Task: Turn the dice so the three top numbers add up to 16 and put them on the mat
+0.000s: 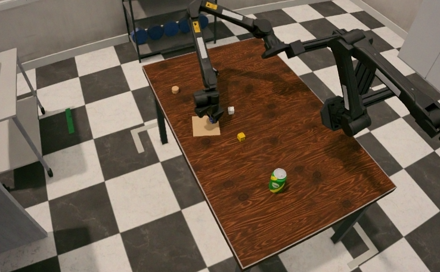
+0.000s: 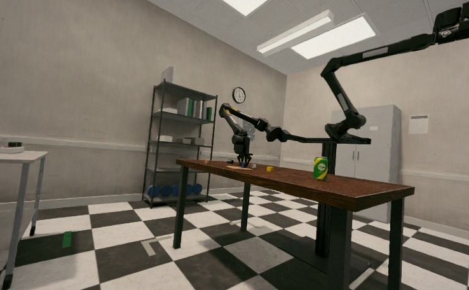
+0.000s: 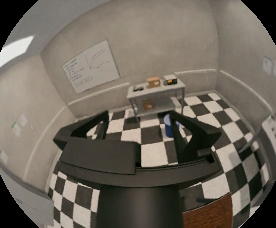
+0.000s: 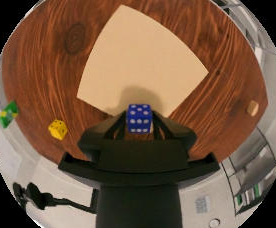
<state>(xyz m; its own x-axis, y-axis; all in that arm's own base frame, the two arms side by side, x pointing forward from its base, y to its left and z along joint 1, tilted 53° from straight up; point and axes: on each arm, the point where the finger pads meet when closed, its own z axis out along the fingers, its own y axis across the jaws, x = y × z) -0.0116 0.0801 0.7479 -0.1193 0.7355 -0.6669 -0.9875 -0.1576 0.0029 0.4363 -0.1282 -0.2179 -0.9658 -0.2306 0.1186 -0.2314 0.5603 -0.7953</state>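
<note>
Now: right hand right at the blue die. From my right hand the other things lie so: yellow die (170 mm to the left, 80 mm behind); then tan mat (50 mm ahead, 10 mm to the left, 10 mm below); then white die (120 mm behind, 20 mm to the right).
</note>
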